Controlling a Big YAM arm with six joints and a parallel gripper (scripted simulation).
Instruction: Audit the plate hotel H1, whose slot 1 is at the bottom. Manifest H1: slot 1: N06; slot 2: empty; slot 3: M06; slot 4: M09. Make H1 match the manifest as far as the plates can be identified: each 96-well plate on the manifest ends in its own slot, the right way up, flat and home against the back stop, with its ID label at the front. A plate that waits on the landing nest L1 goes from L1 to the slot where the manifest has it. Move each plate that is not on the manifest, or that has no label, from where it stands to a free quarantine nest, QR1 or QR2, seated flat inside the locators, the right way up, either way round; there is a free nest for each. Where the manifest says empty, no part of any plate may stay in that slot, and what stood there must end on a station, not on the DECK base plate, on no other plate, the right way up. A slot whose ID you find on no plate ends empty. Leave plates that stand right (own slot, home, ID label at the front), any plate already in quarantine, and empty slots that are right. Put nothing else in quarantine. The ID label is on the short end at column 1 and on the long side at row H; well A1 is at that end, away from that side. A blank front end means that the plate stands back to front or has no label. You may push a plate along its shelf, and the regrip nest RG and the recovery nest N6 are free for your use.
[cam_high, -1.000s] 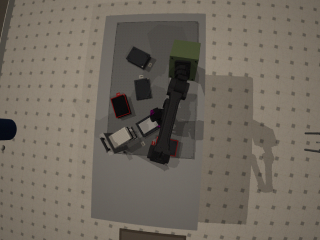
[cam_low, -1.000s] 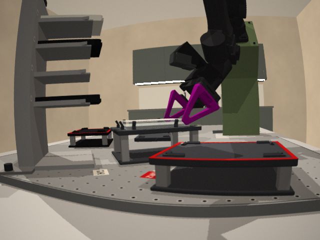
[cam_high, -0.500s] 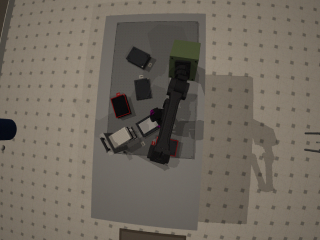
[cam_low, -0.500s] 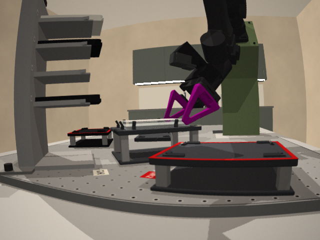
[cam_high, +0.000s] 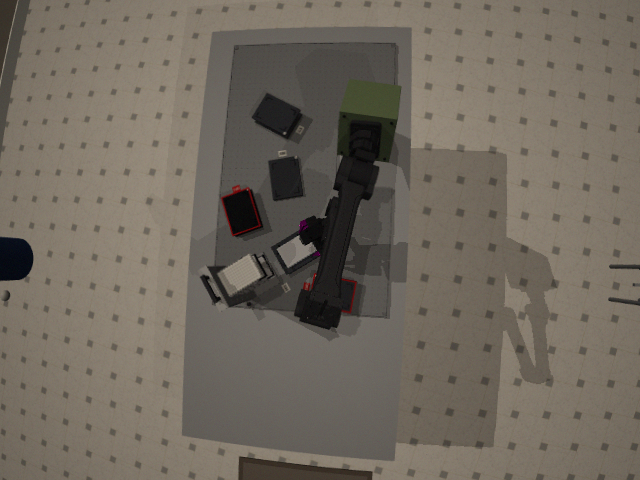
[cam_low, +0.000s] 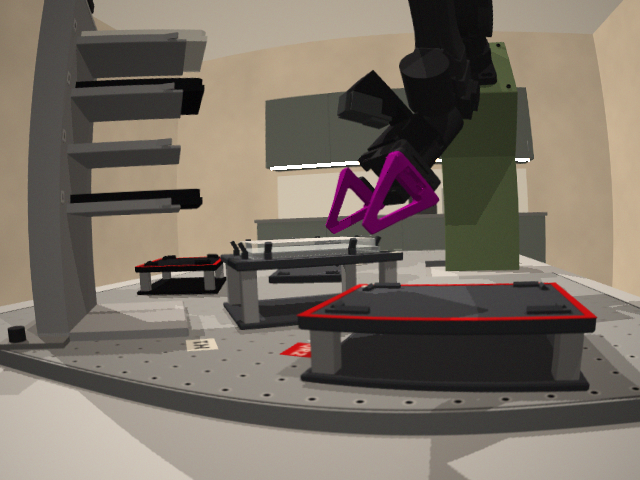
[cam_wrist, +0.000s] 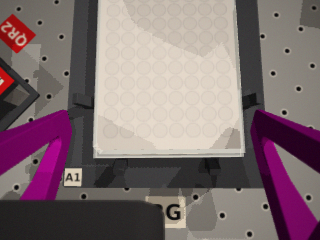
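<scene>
Right now my hand is 4 cm short of the clear 96-well plate, 3 cm to the right of it and 2 cm above it. Also, from my hand: regrip nest RG (4 cm ahead, 3 cm to the left, 3 cm below); then QR2 tag (17 cm to the left, 9 cm below, 1 cm behind); then A1 mark (5 cm behind, 3 cm below, 2 cm to the left).
</scene>
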